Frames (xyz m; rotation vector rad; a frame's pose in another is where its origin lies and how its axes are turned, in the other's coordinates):
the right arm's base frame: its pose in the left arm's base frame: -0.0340 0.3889 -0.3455 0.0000 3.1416 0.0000
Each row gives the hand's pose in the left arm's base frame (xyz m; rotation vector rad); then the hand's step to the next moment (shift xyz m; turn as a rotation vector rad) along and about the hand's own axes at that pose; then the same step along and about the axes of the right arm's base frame.
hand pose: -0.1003 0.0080 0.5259 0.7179 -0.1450 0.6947
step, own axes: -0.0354 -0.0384 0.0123 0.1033 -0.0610 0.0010
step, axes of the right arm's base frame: 0.0017 -0.0477 0.0245 -0.1180 0.0215 -0.0031
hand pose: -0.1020 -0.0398 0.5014 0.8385 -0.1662 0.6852
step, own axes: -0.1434 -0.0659 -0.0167 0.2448 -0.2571 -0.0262
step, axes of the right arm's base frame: 0.0725 -0.0895 0.1092 -0.3457 0.0191 0.0827
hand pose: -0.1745 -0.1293 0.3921 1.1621 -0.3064 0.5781
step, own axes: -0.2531 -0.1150 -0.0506 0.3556 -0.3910 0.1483
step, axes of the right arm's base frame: 0.1437 -0.0528 0.2375 -0.5245 -0.1492 0.0630
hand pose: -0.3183 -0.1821 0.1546 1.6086 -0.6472 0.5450
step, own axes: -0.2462 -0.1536 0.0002 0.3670 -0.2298 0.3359
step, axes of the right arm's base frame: 0.0749 0.0380 0.2778 -0.4199 -0.3502 -0.0368
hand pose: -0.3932 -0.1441 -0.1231 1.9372 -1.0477 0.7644
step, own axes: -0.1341 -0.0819 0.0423 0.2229 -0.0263 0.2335
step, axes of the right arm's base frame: -0.0128 0.0452 0.1558 -0.1606 -0.2772 -0.0474
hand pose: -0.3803 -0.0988 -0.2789 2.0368 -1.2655 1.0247
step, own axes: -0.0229 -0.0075 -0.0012 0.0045 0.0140 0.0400
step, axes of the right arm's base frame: -0.0001 0.0156 0.0184 -0.0015 -0.0383 0.0187
